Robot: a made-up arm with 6 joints. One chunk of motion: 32 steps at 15 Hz.
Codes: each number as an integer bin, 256 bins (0 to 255) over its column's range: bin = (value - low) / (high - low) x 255, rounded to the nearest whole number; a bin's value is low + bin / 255 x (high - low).
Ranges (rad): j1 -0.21..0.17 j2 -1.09..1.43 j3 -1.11..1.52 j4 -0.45..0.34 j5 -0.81..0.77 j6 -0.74..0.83
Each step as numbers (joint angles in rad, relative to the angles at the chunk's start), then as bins.
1 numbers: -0.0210 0.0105 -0.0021 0.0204 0.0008 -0.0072
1 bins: 127 111 107 152 131 119
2 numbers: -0.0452 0.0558 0.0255 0.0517 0.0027 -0.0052
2 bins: 111 116 110 162 131 119
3 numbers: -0.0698 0.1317 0.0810 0.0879 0.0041 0.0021
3 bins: 94 124 115 174 131 121
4 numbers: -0.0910 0.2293 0.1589 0.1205 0.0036 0.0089
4 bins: 80 134 123 184 131 122
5 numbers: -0.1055 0.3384 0.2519 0.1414 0.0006 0.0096
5 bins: 70 145 132 191 131 122
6 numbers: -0.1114 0.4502 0.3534 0.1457 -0.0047 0.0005
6 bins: 66 156 142 192 130 120
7 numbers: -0.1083 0.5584 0.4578 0.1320 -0.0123 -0.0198
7 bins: 68 167 152 188 129 117
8 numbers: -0.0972 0.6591 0.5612 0.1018 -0.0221 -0.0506
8 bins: 76 177 162 178 127 112
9 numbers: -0.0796 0.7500 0.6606 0.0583 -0.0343 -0.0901
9 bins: 88 186 172 164 125 106
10 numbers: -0.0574 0.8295 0.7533 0.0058 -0.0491 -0.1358
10 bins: 102 194 181 147 123 98
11 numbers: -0.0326 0.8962 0.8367 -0.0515 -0.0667 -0.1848
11 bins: 119 201 189 129 120 90
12 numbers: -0.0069 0.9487 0.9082 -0.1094 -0.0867 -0.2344
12 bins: 136 206 196 110 117 82
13 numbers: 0.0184 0.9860 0.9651 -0.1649 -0.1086 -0.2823
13 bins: 153 210 201 92 113 74
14 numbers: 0.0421 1.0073 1.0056 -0.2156 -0.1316 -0.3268
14 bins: 169 212 205 76 109 67
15 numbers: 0.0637 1.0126 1.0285 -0.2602 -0.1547 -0.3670
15 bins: 184 213 207 61 106 61
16 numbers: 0.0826 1.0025 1.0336 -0.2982 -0.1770 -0.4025
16 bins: 196 212 208 49 102 55
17 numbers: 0.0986 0.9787 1.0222 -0.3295 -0.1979 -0.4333
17 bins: 207 209 207 39 99 50
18 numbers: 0.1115 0.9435 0.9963 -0.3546 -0.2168 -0.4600
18 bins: 216 206 204 31 96 45
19 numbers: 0.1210 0.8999 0.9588 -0.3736 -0.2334 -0.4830
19 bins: 222 201 201 25 93 42
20 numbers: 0.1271 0.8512 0.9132 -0.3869 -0.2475 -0.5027
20 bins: 226 196 196 20 91 39
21 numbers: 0.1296 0.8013 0.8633 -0.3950 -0.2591 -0.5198
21 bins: 228 191 191 18 89 36
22 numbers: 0.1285 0.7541 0.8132 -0.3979 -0.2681 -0.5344
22 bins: 227 187 186 17 87 33
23 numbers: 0.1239 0.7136 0.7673 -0.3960 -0.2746 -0.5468
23 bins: 224 183 182 17 86 31
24 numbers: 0.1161 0.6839 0.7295 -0.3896 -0.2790 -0.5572
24 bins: 219 180 178 19 86 30
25 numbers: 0.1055 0.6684 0.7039 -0.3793 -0.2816 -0.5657
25 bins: 212 178 176 23 85 28
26 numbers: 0.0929 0.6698 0.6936 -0.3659 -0.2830 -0.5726
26 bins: 203 178 175 27 85 27
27 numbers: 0.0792 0.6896 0.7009 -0.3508 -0.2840 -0.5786
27 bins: 194 180 176 32 85 26
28 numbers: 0.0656 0.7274 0.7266 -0.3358 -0.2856 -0.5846
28 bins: 185 184 178 37 85 25
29 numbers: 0.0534 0.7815 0.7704 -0.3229 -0.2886 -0.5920
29 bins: 177 189 182 41 84 24
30 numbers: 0.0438 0.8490 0.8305 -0.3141 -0.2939 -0.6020
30 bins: 170 196 188 44 83 22
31 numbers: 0.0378 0.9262 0.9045 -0.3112 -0.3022 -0.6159
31 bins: 166 204 195 45 82 20
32 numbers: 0.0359 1.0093 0.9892 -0.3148 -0.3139 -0.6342
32 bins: 165 212 204 44 80 17
